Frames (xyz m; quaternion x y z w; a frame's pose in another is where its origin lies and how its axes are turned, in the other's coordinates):
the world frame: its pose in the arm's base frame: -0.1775 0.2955 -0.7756 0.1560 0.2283 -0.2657 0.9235
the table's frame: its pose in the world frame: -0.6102 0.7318 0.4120 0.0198 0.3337 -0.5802 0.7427
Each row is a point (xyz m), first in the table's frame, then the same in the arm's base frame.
Working: the table's frame: its pose in the arm's base frame: -0.0870 0.9756 0.0034 0.0904 0.5630 -0.6857 0.4525

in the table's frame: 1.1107 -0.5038 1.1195
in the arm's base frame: -0.6570 -0.5783 0.0391
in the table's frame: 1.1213 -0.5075 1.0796
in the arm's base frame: -0.6811 -0.5499 0.0210
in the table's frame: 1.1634 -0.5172 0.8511
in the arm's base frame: -0.8004 -0.3770 -0.0789
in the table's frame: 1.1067 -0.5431 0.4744
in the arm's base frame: -0.9318 -0.0271 -0.1568
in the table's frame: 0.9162 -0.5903 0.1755
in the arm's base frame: -0.9718 0.3249 -0.1081
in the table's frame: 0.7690 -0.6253 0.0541
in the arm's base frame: -0.9593 0.5034 -0.0331
